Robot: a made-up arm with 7 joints.
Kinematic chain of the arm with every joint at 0, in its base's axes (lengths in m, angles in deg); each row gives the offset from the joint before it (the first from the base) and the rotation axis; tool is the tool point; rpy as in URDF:
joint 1: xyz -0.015 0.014 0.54 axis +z
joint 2: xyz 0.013 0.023 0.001 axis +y
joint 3: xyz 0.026 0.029 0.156 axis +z
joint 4: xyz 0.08 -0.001 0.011 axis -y
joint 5: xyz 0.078 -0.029 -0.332 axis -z
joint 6: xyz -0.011 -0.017 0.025 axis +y
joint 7: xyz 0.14 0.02 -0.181 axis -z
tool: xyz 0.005 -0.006 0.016 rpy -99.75 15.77 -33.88
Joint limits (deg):
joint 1: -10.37..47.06
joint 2: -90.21..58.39
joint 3: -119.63..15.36
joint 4: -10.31..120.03
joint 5: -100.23..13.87
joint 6: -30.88..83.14
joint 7: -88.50..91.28
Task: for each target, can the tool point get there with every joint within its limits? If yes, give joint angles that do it. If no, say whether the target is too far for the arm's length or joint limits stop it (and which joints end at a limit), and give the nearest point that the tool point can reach.
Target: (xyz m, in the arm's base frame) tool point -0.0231 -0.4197 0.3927
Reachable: yes | joints 13.01 -8.08 -105.28 53.53 0.35 55.04 62.69
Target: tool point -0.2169 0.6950 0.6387
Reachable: no: joint limits stop it (at a limit: joint 1, joint 3, joint 6) | nearest point 0.0205 0.5430 0.6529 | short by 0.282 m
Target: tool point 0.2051 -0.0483 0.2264
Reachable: yes | joints 7.25 -5.01 -1.49 4.06 -67.23 70.53 -36.36
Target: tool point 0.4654 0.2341 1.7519
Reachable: no: too far | nearest point 0.2600 0.1400 1.2192 | short by 0.579 m
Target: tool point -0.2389 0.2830 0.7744
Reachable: no: joint limits stop it (at a limit: joint 1, joint 2, joint 3, joint 6) | nearest point -0.1625 0.3029 0.8552 | short by 0.113 m
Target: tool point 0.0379 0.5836 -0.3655
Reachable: no: too far | nearest point 0.0774 0.4015 0.0383 | short by 0.445 m
